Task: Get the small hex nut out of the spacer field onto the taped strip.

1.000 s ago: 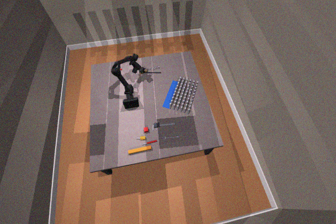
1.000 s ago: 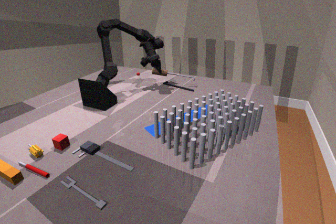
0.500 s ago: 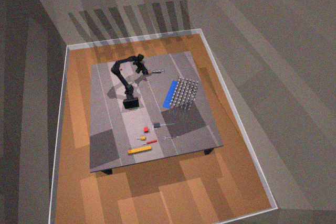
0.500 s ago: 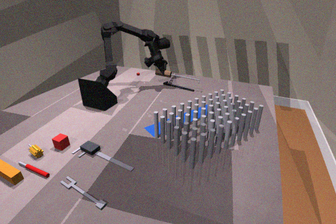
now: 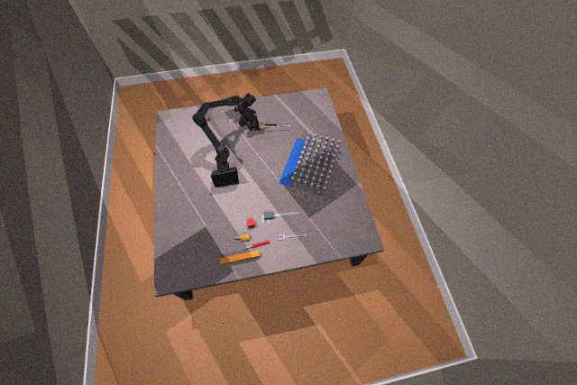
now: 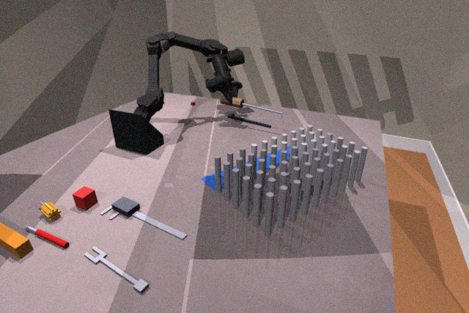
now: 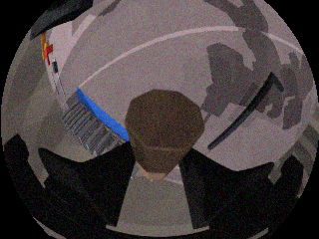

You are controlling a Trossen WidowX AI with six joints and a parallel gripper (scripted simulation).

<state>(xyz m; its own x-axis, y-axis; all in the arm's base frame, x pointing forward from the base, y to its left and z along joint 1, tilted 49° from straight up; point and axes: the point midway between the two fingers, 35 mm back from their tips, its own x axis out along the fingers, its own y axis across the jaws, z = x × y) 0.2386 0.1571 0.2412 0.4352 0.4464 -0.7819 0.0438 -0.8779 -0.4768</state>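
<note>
My gripper tip is now 200 mm short of the blue taped strip, 210 mm to the left of it and 120 mm above it. Also, from my gripper tip: yellow piece (160 mm behind, 690 mm to the right, 100 mm below); then red cube (110 mm behind, 620 mm to the right, 100 mm below); then brown-handled tool (100 mm ahead).
</note>
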